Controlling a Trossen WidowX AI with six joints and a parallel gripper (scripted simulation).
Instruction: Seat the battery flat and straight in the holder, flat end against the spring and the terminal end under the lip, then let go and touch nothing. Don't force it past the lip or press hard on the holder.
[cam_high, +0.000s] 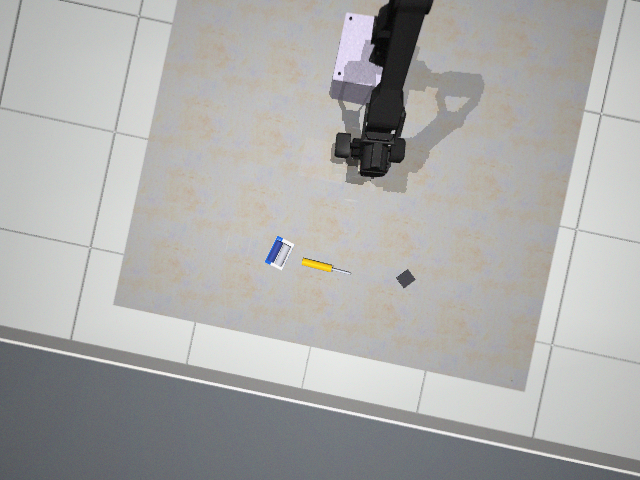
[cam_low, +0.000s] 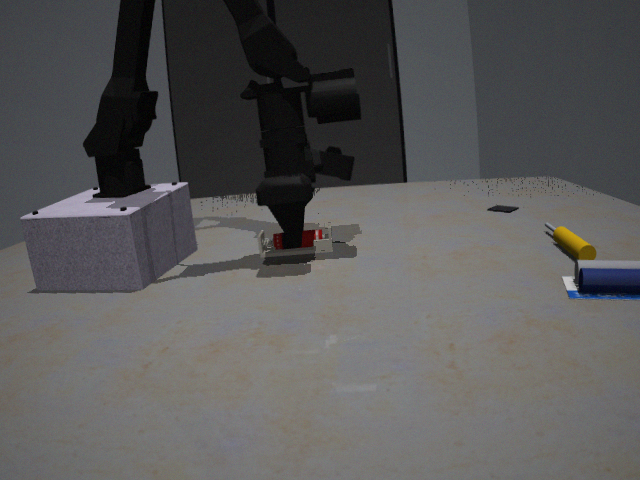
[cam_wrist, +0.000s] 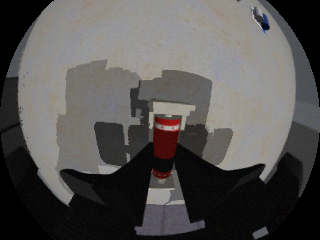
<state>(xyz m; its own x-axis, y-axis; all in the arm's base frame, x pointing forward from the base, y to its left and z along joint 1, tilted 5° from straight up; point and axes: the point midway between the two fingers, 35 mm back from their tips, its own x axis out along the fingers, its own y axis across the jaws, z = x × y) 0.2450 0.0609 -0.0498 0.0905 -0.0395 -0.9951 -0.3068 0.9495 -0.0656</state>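
Now: the battery 10 mm above my gripper tip. The rest, counted from my gripper tip: yellow-handled screwdriver (350 mm ahead, 30 mm to the left); white card (370 mm ahead, 130 mm to the right).
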